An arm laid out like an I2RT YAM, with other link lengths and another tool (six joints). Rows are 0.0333 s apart.
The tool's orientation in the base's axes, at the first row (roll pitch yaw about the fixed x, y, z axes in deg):
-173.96, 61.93, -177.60
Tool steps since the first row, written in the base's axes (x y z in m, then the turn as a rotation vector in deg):
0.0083, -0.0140, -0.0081, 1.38, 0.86, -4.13
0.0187, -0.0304, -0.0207, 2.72, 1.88, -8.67
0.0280, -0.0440, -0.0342, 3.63, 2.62, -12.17
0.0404, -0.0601, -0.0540, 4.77, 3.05, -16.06
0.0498, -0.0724, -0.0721, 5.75, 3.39, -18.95
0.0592, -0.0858, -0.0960, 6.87, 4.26, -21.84
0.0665, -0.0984, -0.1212, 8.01, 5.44, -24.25
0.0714, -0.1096, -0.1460, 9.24, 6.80, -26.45
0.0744, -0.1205, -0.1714, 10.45, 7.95, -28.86
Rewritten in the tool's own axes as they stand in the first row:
0.0035, -0.0131, 0.0121, 2.98, 1.13, 3.09
0.0101, -0.0283, 0.0282, 6.33, 2.44, 6.33
0.0179, -0.0408, 0.0437, 8.98, 3.40, 8.71
0.0298, -0.0552, 0.0650, 11.87, 4.08, 11.51
0.0416, -0.0661, 0.0826, 13.95, 4.61, 13.70
0.0586, -0.0778, 0.1030, 15.96, 5.68, 15.98
0.0776, -0.0888, 0.1220, 17.52, 7.04, 18.03
0.0974, -0.0984, 0.1387, 18.86, 8.56, 20.05
0.1186, -0.1079, 0.1540, 20.40, 9.89, 22.17

